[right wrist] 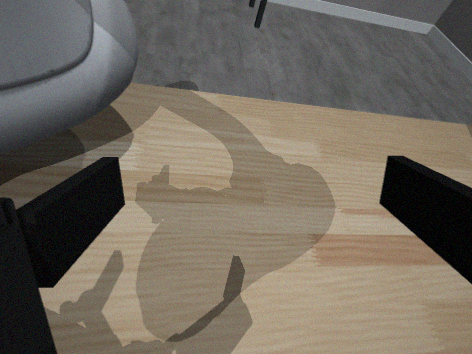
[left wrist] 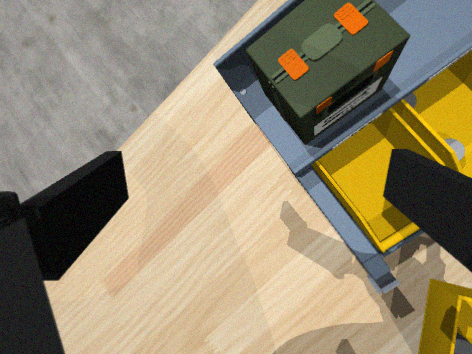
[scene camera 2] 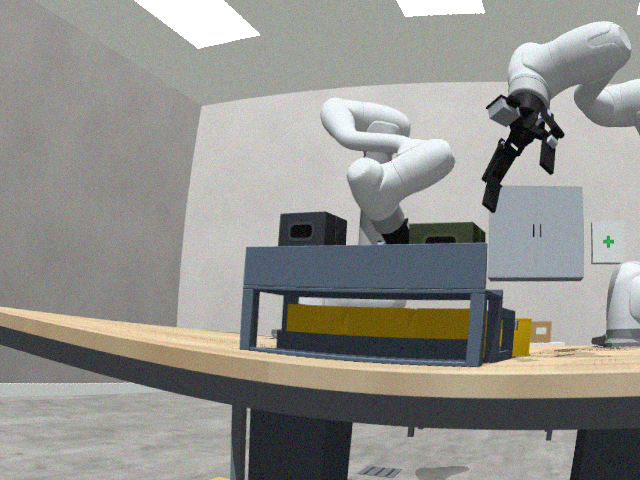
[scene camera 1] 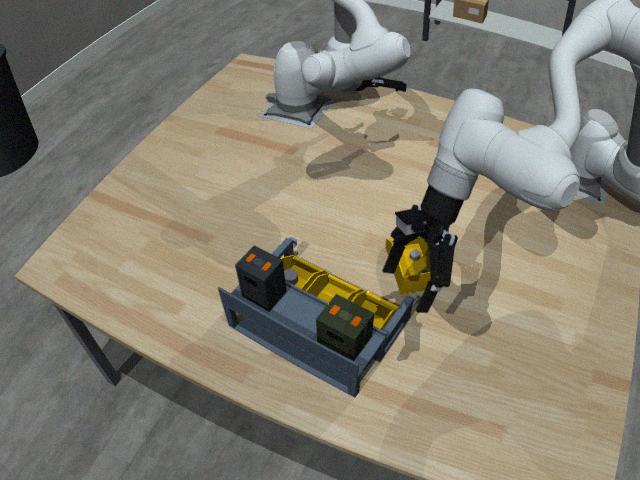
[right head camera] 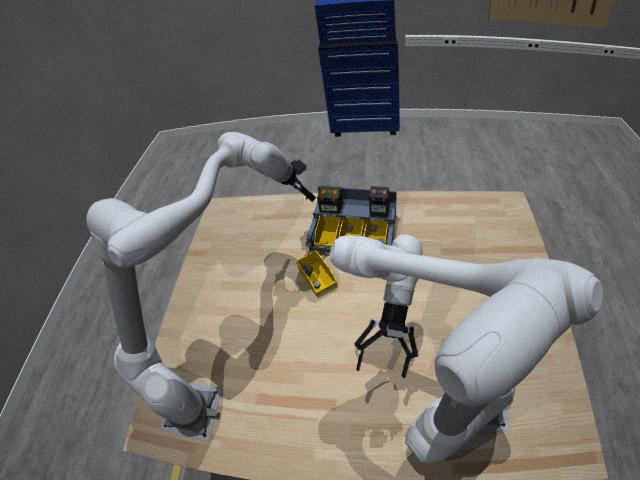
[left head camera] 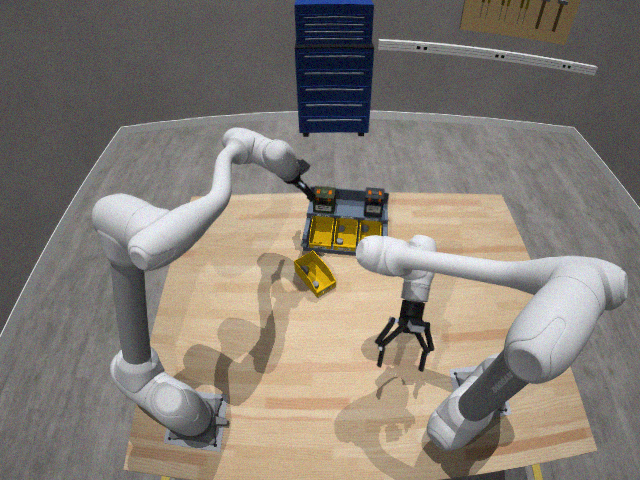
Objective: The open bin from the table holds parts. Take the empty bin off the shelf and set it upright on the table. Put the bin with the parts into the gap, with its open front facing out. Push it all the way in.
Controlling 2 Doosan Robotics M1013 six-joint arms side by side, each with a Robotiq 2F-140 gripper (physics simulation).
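Places are measured from the left arm's base along level axes (x ahead, y left, z up), in metres.
Where they show: left gripper, fingertip midpoint: (left wrist: 255,174) (scene camera 2: 516,189) (scene camera 1: 404,291); right gripper, fingertip midpoint: (right wrist: 252,180) (right head camera: 380,373) (left head camera: 400,368); left arm's base at its link origin: (scene camera 1: 579,176) (right head camera: 190,409) (left head camera: 195,419); right arm's base at its link origin: (scene camera 1: 297,106).
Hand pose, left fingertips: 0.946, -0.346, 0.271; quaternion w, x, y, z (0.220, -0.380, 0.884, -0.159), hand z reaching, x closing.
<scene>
Each offset is from my left fingertips to the top centre of the thing, as dx, dy, dz.
The yellow bin with grey parts {-0.280, -0.071, -0.196} (left head camera: 324,272) (right head camera: 324,274) (scene camera 1: 413,284) (scene camera 2: 523,338) stands upright and askew on the table, in front of the shelf (left head camera: 351,207) (right head camera: 356,207) (scene camera 1: 297,351) (scene camera 2: 361,266). The empty yellow bin {-0.039, -0.094, -0.190} (left head camera: 321,232) (right head camera: 327,231) (left wrist: 357,175) sits in the shelf's lower row, at the left end in the head views. My left gripper (scene camera 1: 407,289) (scene camera 2: 518,190) (left wrist: 255,174) is open and empty, above the shelf's end beside the green case. My right gripper (left head camera: 401,367) (right head camera: 381,372) (right wrist: 252,180) is open and empty above the table, away from the bins.
Two more yellow bins, a middle one {-0.046, -0.206, -0.190} (left head camera: 346,232) and a right one {-0.058, -0.317, -0.190} (left head camera: 371,228) partly behind my right arm, hold parts. A green case {+0.062, -0.103, -0.072} (left head camera: 324,200) (scene camera 1: 345,328) (left wrist: 327,60) and a black case {+0.036, -0.332, -0.047} (left head camera: 373,202) (scene camera 1: 261,279) stand on the shelf's top.
</scene>
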